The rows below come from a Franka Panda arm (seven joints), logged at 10 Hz.
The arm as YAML. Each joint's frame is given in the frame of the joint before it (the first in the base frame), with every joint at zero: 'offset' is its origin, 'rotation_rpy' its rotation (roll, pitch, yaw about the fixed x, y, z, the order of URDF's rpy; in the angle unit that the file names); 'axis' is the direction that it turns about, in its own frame. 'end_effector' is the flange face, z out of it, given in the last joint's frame.
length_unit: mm
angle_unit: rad
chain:
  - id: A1
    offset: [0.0, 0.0, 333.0]
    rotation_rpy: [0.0, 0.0, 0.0]
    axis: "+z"
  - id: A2
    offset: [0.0, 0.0, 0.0]
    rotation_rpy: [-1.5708, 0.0, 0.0]
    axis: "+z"
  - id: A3
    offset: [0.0, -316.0, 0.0]
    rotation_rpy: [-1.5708, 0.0, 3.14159]
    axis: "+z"
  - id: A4
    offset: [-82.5, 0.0, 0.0]
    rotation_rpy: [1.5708, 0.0, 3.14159]
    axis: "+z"
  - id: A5
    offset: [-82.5, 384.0, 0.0]
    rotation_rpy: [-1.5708, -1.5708, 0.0]
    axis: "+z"
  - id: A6
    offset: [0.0, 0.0, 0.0]
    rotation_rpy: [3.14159, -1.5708, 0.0]
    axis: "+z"
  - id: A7
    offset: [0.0, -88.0, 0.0]
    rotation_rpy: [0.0, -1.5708, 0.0]
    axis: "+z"
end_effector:
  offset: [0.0, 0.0, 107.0]
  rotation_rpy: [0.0, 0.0, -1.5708]
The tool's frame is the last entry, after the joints.
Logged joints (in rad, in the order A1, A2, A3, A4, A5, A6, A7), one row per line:
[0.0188 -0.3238 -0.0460 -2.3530 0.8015 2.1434 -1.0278]
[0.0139 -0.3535 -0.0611 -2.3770 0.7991 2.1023 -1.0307]
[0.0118 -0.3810 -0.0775 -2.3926 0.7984 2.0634 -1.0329]
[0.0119 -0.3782 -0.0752 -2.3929 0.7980 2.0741 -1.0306]
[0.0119 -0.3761 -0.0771 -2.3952 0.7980 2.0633 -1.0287]
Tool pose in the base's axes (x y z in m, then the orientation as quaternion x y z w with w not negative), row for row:
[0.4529 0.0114 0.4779 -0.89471 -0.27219 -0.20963 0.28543]
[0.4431 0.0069 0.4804 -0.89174 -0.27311 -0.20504 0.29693]
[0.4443 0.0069 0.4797 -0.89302 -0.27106 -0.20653 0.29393]
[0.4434 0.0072 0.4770 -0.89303 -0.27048 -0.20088 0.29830]
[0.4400 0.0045 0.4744 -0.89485 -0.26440 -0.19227 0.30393]
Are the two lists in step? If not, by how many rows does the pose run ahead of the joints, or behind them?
The pose runs 1 row ahead of the joints: the pose in row i belongs to the joints in row i + 1.
